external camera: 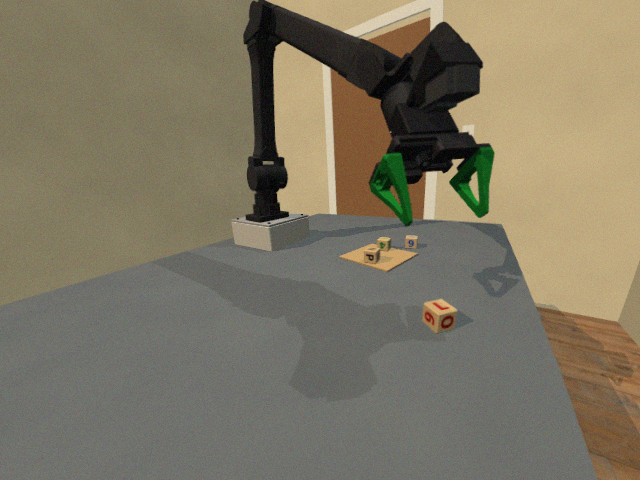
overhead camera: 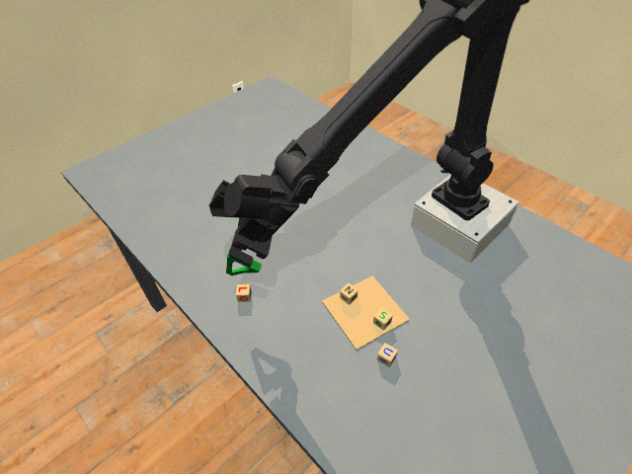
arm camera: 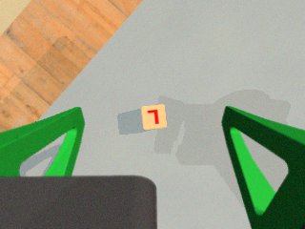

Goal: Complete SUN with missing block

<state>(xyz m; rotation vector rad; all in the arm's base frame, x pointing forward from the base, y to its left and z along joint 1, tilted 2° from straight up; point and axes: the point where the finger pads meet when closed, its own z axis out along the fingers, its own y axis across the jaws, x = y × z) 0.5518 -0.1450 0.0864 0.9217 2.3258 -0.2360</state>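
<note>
The block is 14 cm behind my hand, 32 cm to the left of it and 14 cm below it. Also, from my hand: tan mat 19 cm behind, 20 cm to the left, 15 cm below.
</note>
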